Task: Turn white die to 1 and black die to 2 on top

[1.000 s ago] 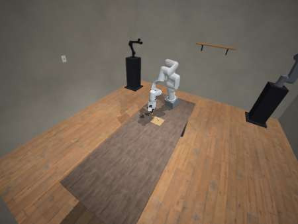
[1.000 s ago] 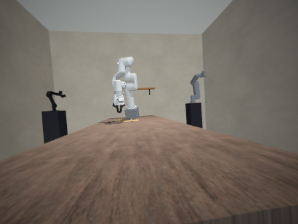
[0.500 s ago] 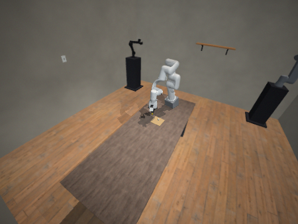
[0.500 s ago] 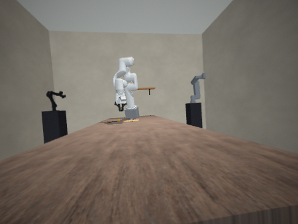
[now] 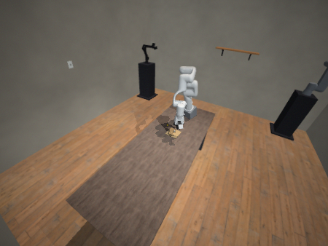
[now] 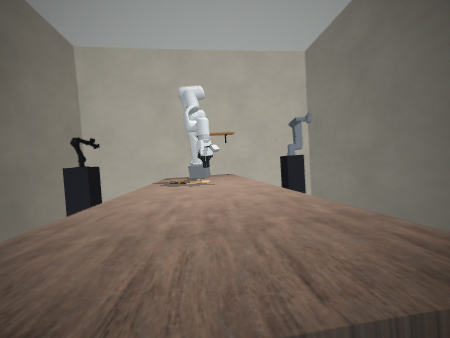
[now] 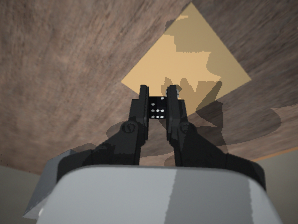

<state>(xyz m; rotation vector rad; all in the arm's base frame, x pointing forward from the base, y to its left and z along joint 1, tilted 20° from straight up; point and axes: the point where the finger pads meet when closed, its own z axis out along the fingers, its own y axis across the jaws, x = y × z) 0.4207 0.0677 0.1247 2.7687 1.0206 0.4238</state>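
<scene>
Right now my hand is 4 cm past the white die, 6 cm to the left of it and 10 cm above it. Round my hand: tan mat 1 cm behind, 6 cm to the right, 11 cm below; small yellow die 10 cm behind, 18 cm to the right, 11 cm below; black die 1 cm behind, 1 cm below.
</scene>
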